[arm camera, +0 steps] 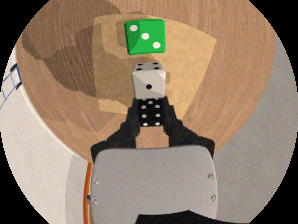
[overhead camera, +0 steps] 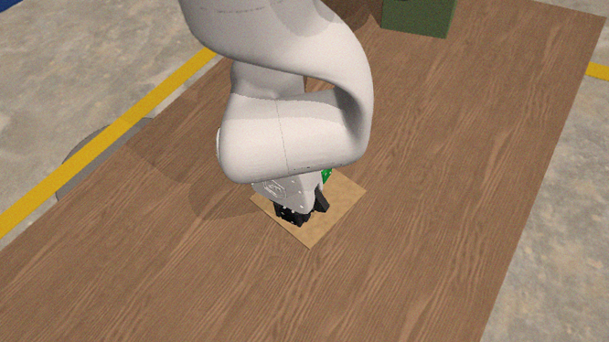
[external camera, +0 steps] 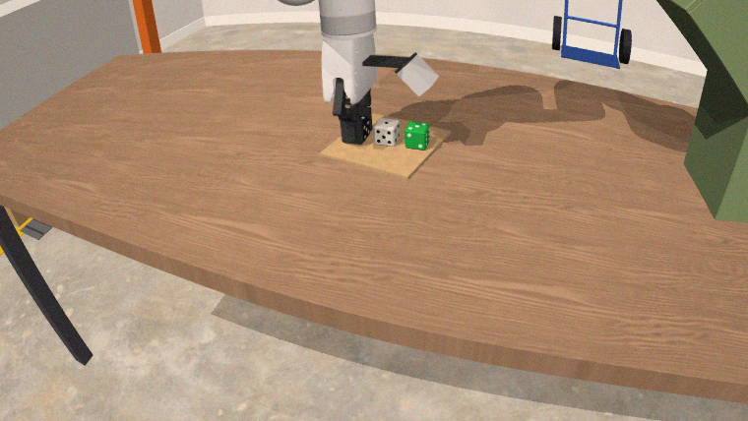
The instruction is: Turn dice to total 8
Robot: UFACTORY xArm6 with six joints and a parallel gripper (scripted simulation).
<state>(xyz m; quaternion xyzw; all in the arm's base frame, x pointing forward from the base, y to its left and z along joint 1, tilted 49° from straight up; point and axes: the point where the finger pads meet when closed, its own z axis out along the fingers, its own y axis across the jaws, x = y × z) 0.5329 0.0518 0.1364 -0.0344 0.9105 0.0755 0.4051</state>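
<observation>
Now: hand 1 cm above the black die. Also, from my hand: tan mat 4 cm behind, 2 cm below, 1 cm to the right; white die 4 cm behind, 1 cm to the right, 1 cm below; green die 9 cm behind, 2 cm to the right, 1 cm below.
</observation>
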